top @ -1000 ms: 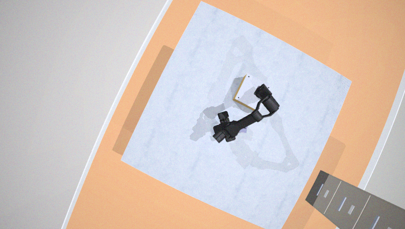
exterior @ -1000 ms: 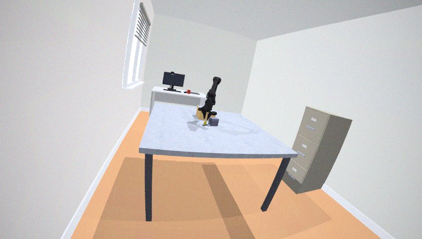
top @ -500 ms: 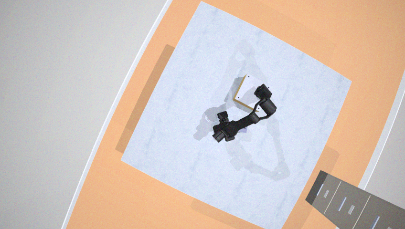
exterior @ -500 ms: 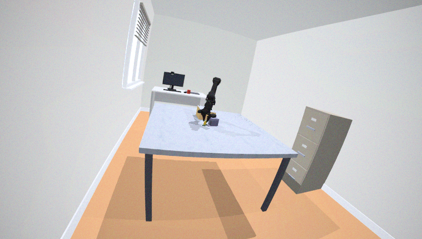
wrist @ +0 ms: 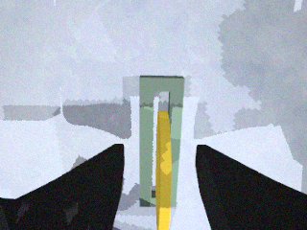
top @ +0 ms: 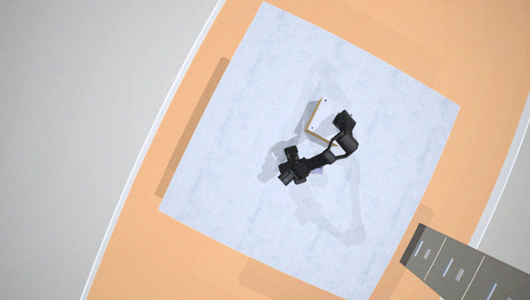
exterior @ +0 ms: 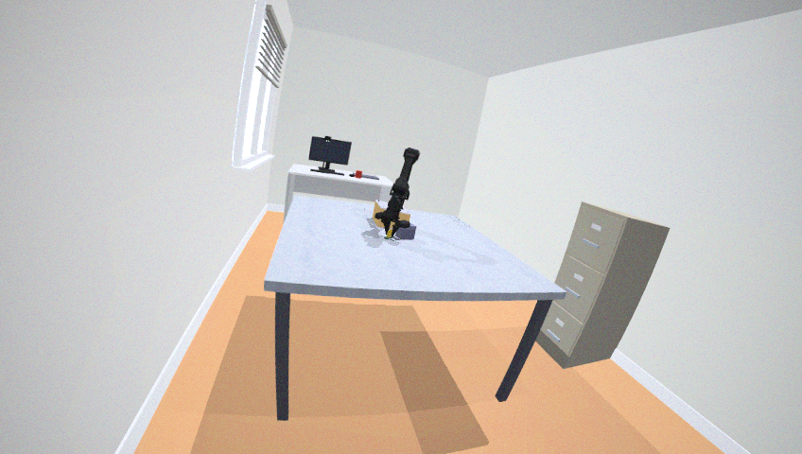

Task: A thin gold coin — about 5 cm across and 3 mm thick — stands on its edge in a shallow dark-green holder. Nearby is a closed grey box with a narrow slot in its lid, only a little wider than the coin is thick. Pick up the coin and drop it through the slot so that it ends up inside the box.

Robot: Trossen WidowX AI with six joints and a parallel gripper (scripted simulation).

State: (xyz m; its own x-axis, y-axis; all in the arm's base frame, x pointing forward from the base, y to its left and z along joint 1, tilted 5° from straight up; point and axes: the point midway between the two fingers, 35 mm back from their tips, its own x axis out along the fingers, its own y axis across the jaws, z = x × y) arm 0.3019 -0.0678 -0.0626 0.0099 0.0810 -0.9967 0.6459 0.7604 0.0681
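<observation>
Now: gripper tip 10 mm below the thin gold coin.
</observation>
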